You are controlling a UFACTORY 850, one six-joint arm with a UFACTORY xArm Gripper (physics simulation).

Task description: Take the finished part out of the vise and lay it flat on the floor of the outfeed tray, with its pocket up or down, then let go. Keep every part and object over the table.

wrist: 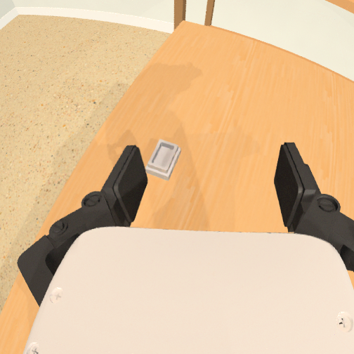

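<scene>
A small light grey rectangular part lies on the wooden table with its pocket facing up, left of the middle of the wrist view and near the table's left edge. My gripper is open, with its two black fingers wide apart and no thing between them. The part appears beyond the fingertips, close to the left finger in the picture and apart from it; the exact height of the gripper above it is hard to tell. The vise and the outfeed tray do not show in this view.
The wooden table has its left edge running diagonally beside the part. Beyond that edge is the speckled floor. Brown wooden legs stand past the table's far corner. Shadows fall on the table around the part.
</scene>
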